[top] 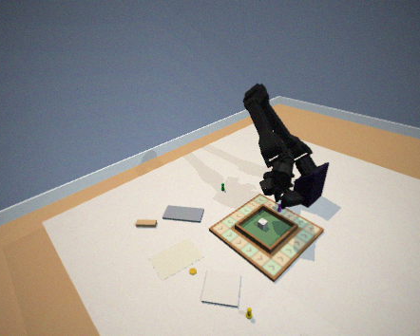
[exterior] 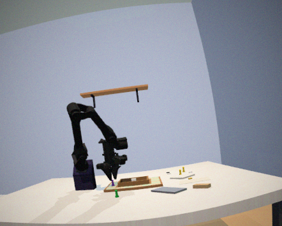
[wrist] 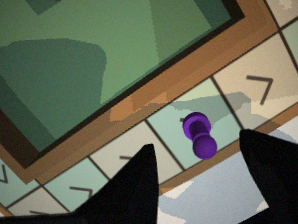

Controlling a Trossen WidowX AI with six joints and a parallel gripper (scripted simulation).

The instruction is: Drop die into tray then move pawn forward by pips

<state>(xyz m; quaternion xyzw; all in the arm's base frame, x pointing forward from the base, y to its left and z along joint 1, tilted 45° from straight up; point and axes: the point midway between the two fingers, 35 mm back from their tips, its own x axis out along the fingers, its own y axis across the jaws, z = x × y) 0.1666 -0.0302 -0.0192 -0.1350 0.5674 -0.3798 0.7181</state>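
Right now the purple pawn is 2 cm below my gripper tip. Round my gripper tip: grey die 11 cm ahead, 2 cm below, 1 cm to the left; green pawn 26 cm to the right, 6 cm ahead, 3 cm below; green dice tray 10 cm ahead, 4 cm below, 3 cm to the left.
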